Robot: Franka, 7 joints.
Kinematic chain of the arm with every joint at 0, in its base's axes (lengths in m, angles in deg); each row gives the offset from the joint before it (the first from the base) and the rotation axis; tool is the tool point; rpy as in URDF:
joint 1: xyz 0 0 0.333 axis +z
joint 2: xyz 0 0 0 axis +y
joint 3: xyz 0 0 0.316 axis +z
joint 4: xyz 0.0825 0 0 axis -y
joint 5: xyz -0.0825 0 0.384 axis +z
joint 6: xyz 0 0 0 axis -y
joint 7: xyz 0.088 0 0 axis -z
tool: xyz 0 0 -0.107 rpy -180 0 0
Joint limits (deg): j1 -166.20..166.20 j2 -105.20..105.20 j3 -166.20..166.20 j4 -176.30..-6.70 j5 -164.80..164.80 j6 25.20..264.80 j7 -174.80..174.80
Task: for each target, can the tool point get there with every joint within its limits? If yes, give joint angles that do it. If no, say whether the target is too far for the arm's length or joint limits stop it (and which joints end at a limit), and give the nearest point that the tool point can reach.
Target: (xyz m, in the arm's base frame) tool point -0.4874 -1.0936 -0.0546
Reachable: no: too far | nearest point -0.3323 -0.7455 0.0688 | short by 0.401 m
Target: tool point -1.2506 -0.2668 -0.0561
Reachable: no: too far | nearest point -0.8027 -0.1712 0.0833 | short by 0.479 m
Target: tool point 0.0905 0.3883 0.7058
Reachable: yes | joints -7.09 45.38 133.12 -91.70 134.15 236.88 11.27
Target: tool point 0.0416 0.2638 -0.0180
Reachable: yes | joints 67.19 48.25 20.26 -147.13 80.08 182.12 -36.70
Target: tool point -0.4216 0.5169 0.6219
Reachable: yes | joints -97.94 -17.31 -121.69 -93.98 38.84 166.94 135.69
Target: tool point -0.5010 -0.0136 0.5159
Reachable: yes | joints -120.70 17.16 -75.60 -95.93 40.46 49.97 -19.08
